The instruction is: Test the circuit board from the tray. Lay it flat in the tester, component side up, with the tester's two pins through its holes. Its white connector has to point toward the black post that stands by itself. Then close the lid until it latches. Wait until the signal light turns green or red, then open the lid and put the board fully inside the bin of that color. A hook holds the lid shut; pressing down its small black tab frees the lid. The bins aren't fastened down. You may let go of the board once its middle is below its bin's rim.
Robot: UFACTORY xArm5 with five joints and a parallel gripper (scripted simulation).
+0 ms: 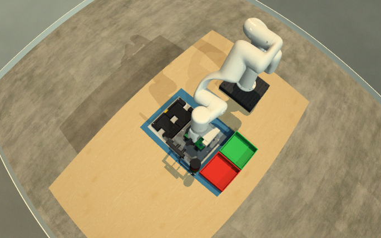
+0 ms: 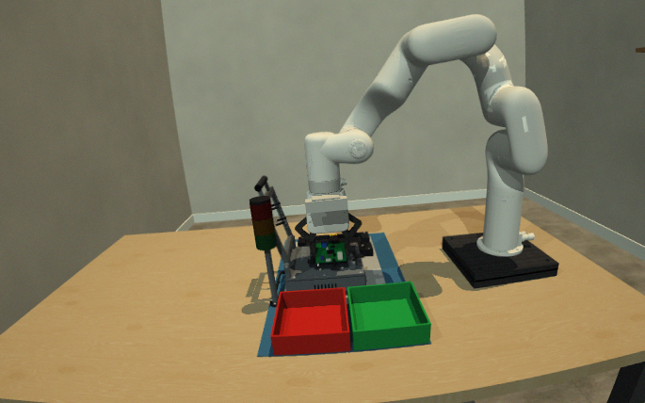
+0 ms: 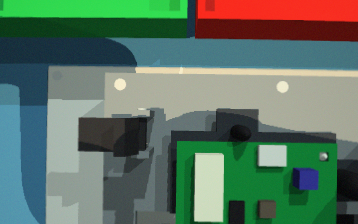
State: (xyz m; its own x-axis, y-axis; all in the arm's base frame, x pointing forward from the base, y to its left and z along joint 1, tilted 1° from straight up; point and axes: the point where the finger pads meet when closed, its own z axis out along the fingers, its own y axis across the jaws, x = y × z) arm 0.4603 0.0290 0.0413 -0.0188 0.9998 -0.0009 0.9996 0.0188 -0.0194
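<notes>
The green circuit board lies right at my hand. Round my hand: green bin (11 cm behind, 20 cm to the left, 7 cm below); then tester lid (12 cm ahead, 10 cm above); then red bin (4 cm ahead, 20 cm to the left, 7 cm below).
</notes>
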